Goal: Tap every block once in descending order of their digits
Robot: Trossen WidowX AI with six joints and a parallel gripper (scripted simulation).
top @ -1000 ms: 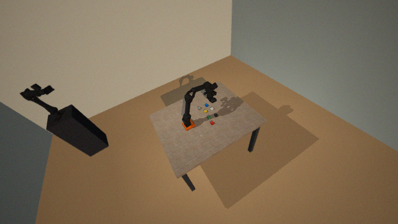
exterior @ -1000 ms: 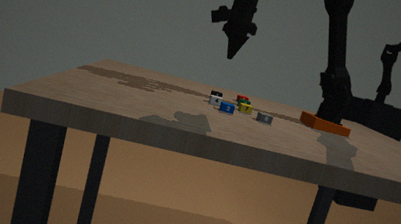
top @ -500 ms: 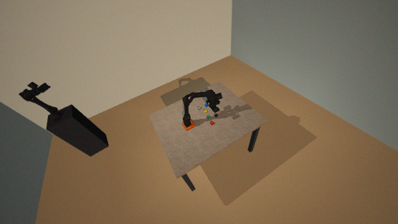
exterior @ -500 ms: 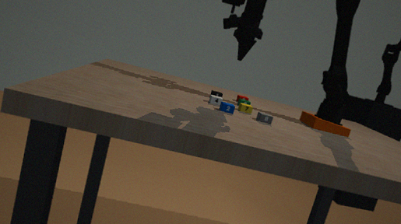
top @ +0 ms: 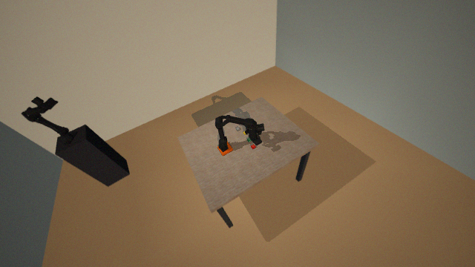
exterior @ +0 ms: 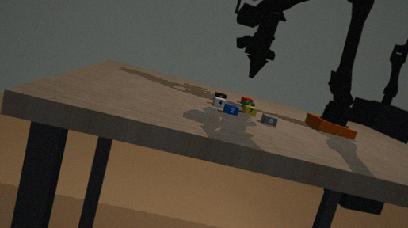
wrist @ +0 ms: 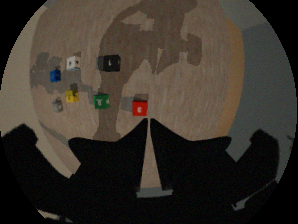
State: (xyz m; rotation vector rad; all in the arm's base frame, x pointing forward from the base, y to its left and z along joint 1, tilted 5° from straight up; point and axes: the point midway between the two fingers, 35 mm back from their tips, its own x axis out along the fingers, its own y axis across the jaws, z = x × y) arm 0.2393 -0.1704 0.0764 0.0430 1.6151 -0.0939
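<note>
The red block is 8 cm below my gripper tip and 2 cm to the left of it. From my gripper tip the other things lie so: green block (11 cm to the left, 8 cm below, 2 cm ahead); black block (10 cm ahead, 8 cm below, 7 cm to the left); yellow block (21 cm to the left, 8 cm below, 4 cm ahead).
</note>
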